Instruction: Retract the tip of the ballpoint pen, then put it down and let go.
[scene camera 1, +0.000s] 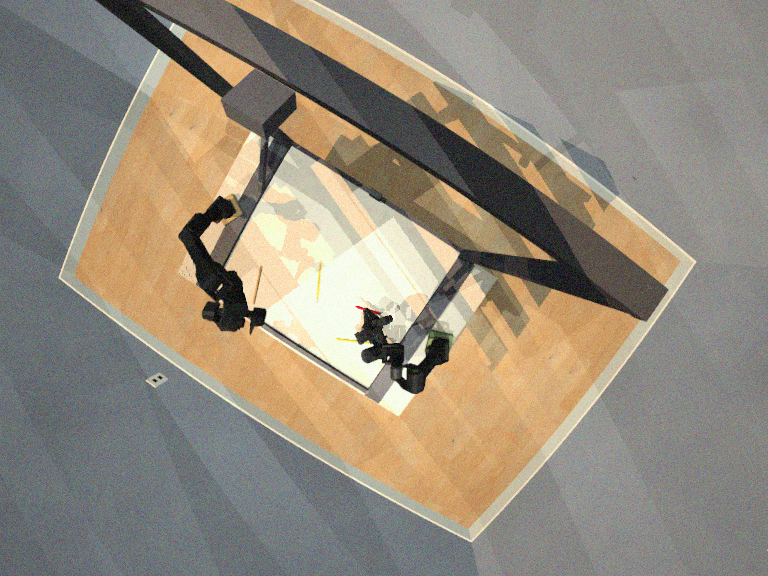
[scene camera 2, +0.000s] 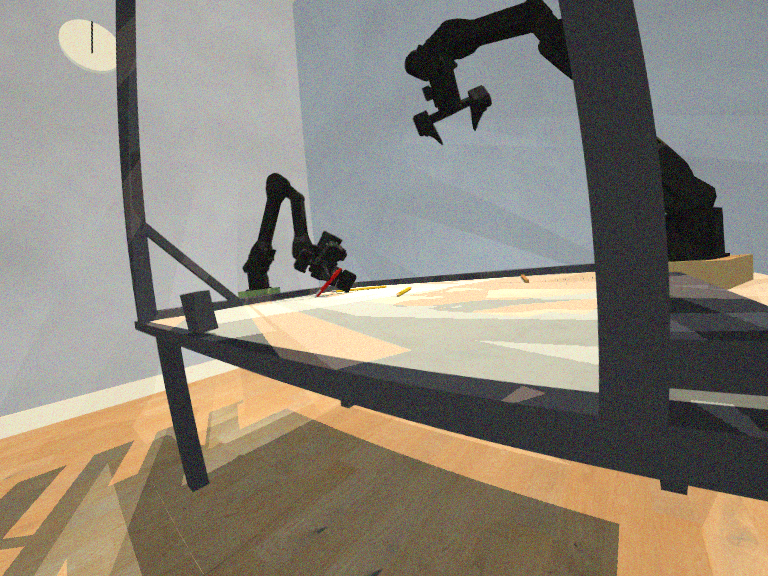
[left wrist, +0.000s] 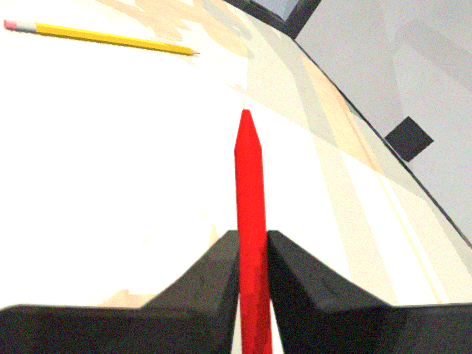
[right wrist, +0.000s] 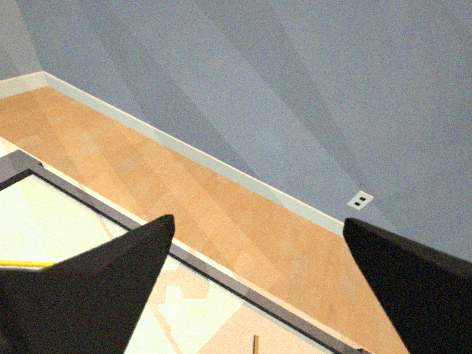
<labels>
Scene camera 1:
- left gripper
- right gripper
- dark overhead beam
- dark frame post
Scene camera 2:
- left gripper
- right gripper
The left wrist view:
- left gripper
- red ballpoint pen
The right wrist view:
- right gripper
</labels>
